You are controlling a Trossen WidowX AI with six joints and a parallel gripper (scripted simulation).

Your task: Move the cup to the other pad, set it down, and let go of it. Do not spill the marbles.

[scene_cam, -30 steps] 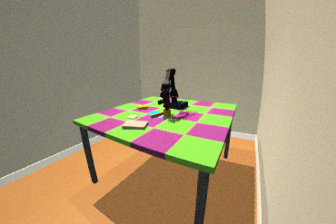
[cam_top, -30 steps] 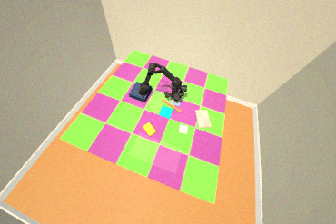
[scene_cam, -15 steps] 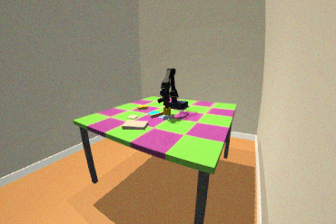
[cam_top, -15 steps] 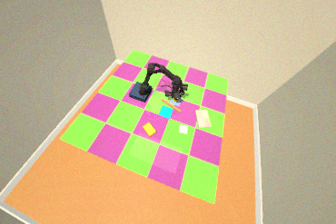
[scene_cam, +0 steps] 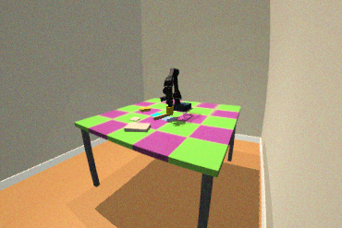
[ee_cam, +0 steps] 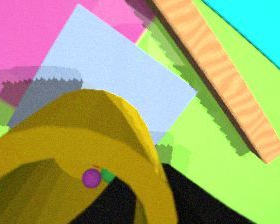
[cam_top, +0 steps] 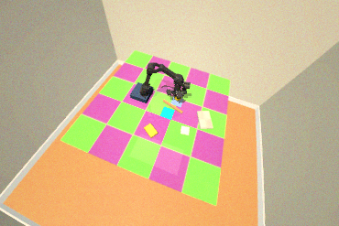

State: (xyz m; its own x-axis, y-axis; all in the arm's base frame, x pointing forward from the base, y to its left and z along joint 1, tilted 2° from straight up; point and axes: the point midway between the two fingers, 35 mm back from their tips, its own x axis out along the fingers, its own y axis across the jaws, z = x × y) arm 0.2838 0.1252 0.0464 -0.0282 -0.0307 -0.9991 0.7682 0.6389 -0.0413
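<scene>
Now: gripper tip 160 mm to the left of the cyan pad, 90 mm above it and 10 mm short of it. The rest, counted from my gripper tip: brown wooden piece 80 mm below, 70 mm to the right, 20 mm ahead; then pale square pad 230 mm to the right, 230 mm ahead, 80 mm below; then mustard-yellow cup 20 mm to the left, 20 mm ahead.
</scene>
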